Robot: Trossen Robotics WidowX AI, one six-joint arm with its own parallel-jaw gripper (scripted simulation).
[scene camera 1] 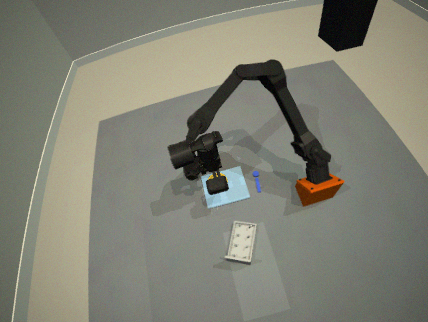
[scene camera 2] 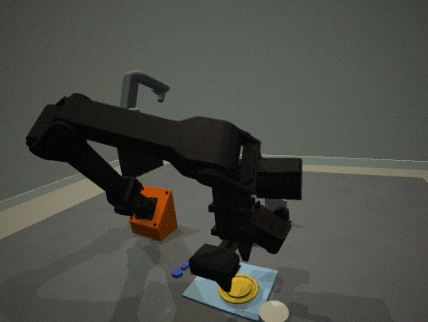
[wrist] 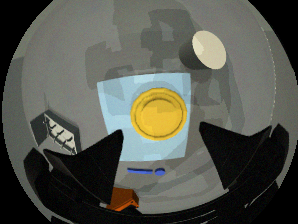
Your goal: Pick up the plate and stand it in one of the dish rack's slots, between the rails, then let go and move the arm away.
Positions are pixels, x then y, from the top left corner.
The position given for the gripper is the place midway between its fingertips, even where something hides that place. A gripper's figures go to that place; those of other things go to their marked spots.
Labels:
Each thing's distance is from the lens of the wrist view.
gripper (wrist: pixel 162 130): 10 cm
yellow plate (wrist: pixel 157 114): 12 cm
white cup (wrist: pixel 203 50): 10 cm
light blue mat (wrist: pixel 116 96): 14 cm
The marked spots on the light blue mat and the white cup are 12 cm apart.

